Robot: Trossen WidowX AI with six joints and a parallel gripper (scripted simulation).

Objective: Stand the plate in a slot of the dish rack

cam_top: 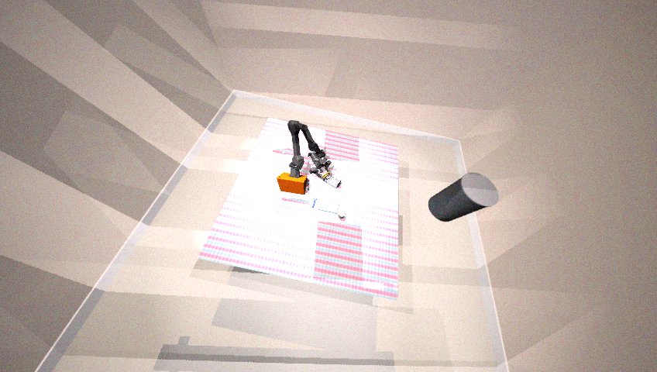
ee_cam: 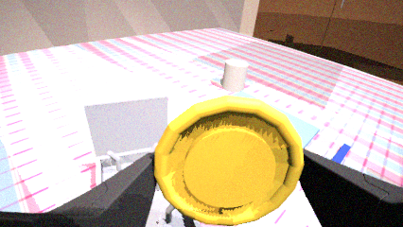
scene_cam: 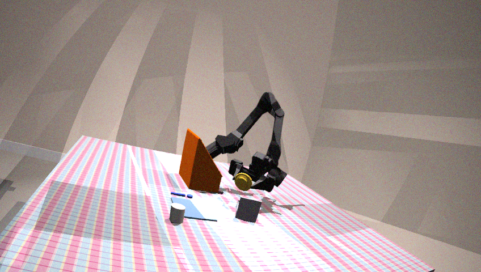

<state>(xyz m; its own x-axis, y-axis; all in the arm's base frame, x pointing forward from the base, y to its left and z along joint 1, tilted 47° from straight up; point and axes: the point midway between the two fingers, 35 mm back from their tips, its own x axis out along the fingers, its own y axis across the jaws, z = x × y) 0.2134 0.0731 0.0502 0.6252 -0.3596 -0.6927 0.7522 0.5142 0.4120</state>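
Now: gripper tip 6 cm short of the dish rack, 2 cm to the right of it and 7 cm above it. From my gripper tip the other things lie so: yellow plate: 1 cm to the left; pale blue sheet: 6 cm ahead, 19 cm to the right, 9 cm below.
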